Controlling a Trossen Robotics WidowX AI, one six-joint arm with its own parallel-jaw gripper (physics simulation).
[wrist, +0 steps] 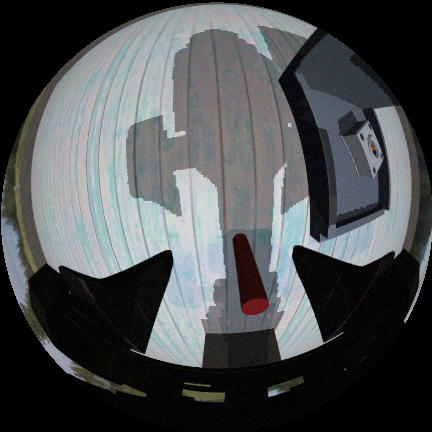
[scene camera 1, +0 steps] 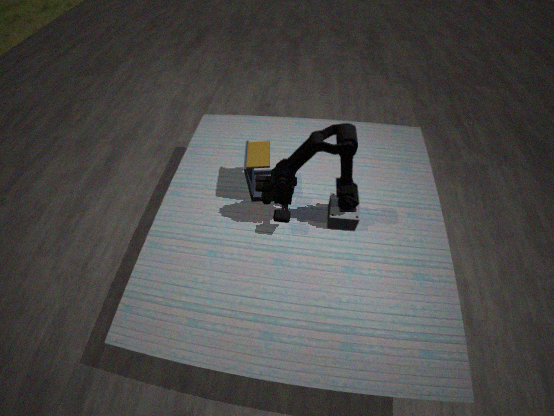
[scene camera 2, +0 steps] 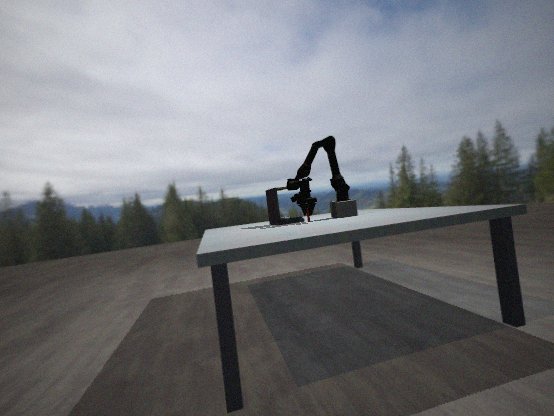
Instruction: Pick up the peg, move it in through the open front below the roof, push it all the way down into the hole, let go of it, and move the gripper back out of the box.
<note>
My gripper is open, with nothing in its grasp. I also see a dark box.
</note>
